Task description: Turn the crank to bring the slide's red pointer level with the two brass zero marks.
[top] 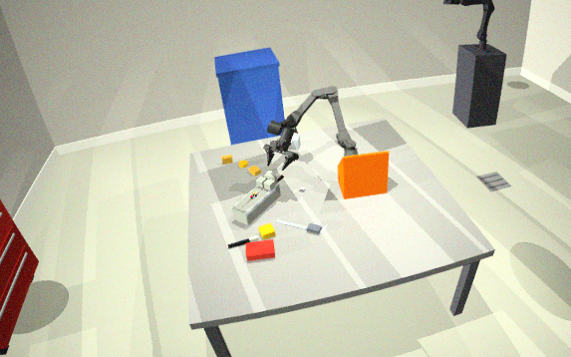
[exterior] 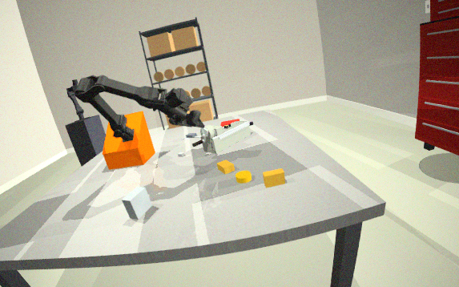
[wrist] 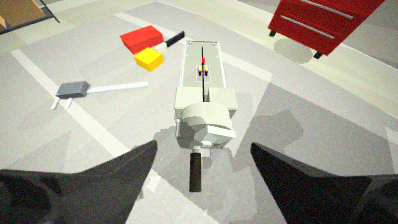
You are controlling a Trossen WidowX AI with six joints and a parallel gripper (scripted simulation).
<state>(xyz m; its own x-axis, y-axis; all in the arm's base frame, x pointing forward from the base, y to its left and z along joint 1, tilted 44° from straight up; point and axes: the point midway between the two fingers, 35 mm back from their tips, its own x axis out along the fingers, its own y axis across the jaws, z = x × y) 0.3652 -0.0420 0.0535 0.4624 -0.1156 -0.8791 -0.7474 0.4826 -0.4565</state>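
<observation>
My gripper tip is now 7 cm above the dark brown crank handle, 2 cm past it and 1 cm to the left of it. Also, from my gripper tip: yellow block: 32 cm to the left, 12 cm below, 7 cm ahead; then grey cube: 41 cm to the right, 15 cm behind, 10 cm below; then red pointer: 14 cm to the left, 13 cm ahead, 5 cm below.
</observation>
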